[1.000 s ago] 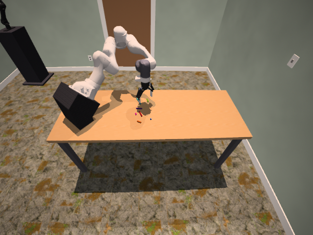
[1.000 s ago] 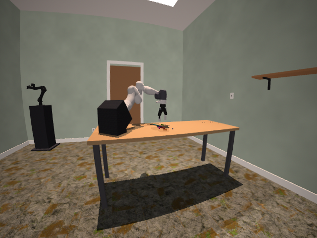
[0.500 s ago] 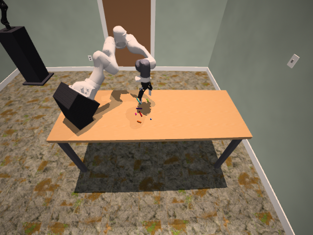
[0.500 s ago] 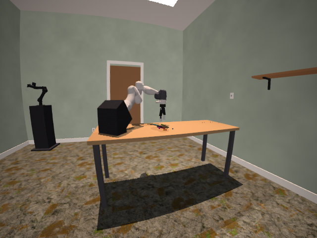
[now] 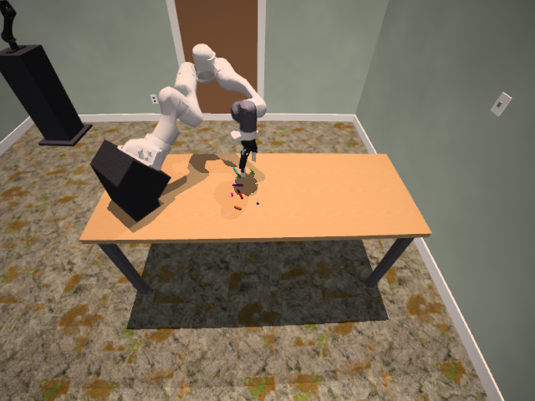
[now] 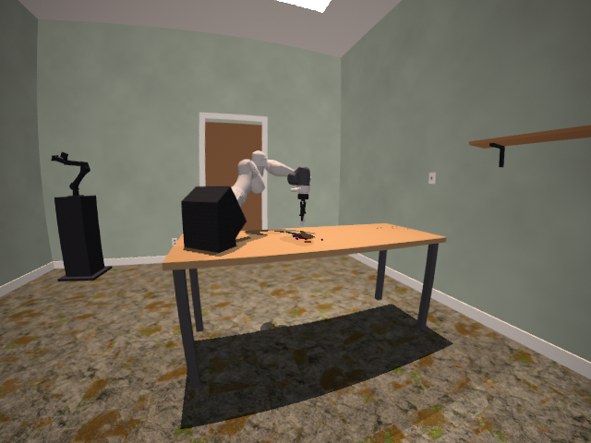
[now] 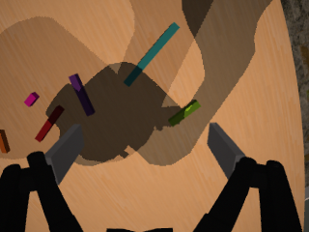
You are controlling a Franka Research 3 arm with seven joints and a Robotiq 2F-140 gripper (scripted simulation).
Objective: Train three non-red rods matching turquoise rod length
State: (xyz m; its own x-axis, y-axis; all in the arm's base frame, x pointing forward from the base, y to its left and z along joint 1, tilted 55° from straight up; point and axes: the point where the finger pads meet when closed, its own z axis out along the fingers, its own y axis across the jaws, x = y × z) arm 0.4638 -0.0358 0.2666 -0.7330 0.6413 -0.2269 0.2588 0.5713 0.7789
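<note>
Now: the blue rod 70 mm ahead of my hand, 210 mm to the right of it and 70 mm below it. From my hand the other things lie so: lime rod: 20 mm ahead, 50 mm to the left, 70 mm below; then purple rod: 60 mm behind, 80 mm to the right, 70 mm below; then turquoise rod: 80 mm behind, 30 mm to the left, 70 mm below.
</note>
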